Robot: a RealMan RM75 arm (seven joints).
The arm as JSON. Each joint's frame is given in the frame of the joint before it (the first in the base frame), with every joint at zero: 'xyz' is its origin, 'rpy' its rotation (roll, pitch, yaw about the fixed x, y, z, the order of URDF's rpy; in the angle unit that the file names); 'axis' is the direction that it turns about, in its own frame. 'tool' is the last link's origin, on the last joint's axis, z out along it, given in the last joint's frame.
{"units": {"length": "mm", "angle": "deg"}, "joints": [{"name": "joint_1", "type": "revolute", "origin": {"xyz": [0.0, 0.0, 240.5], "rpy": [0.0, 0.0, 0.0]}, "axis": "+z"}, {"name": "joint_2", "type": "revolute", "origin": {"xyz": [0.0, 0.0, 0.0], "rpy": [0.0, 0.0, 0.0]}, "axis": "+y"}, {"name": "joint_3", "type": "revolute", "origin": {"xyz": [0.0, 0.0, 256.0], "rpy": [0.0, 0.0, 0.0]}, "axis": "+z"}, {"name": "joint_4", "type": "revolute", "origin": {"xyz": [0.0, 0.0, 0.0], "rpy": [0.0, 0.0, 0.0]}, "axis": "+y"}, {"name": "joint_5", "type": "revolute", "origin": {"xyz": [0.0, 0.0, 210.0], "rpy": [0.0, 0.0, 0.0]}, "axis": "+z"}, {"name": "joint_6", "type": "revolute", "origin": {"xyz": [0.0, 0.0, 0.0], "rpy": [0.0, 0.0, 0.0]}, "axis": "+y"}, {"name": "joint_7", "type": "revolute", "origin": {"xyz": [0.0, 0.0, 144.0], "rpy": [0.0, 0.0, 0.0]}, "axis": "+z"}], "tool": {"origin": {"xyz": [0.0, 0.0, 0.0], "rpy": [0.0, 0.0, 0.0]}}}
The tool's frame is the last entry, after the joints.
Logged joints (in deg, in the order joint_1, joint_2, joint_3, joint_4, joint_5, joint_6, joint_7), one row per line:
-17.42, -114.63, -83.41, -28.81, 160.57, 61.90, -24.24
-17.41, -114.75, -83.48, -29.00, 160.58, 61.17, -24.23
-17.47, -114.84, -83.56, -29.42, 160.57, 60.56, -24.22
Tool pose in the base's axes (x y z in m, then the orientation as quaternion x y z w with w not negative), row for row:
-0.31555, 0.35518, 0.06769, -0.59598, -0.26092, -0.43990, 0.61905
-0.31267, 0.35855, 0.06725, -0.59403, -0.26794, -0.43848, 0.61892
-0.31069, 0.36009, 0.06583, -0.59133, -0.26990, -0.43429, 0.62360
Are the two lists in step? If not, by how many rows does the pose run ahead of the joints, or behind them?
The pose runs 2 rows ahead of the joints: the pose in row i belongs to the joints in row i + 2.
